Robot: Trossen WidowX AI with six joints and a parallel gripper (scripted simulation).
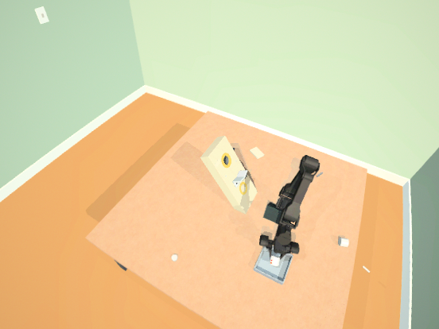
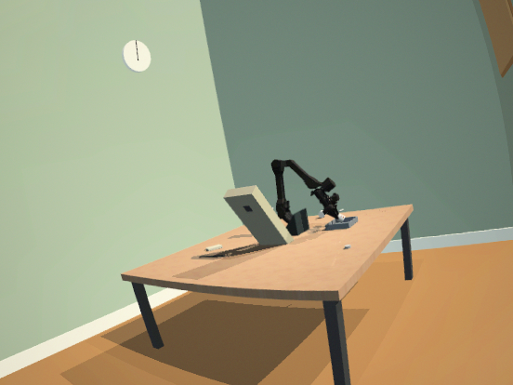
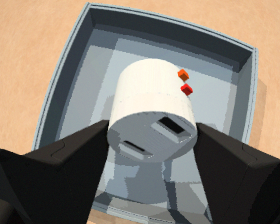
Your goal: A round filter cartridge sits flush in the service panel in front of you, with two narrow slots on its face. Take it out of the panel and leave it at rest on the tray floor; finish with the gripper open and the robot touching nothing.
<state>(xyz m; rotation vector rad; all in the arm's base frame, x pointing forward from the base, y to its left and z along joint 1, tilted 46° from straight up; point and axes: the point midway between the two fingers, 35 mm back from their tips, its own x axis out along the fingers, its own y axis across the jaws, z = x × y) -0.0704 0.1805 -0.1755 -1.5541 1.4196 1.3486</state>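
My gripper tip is now 10 mm to the right of the round filter cartridge. Round my gripper tip: grey tray: 40 mm below, 10 mm to the left; white stick: 440 mm behind, 200 mm to the right, 40 mm below; cream service panel: 400 mm ahead, 250 mm to the right, 140 mm above.
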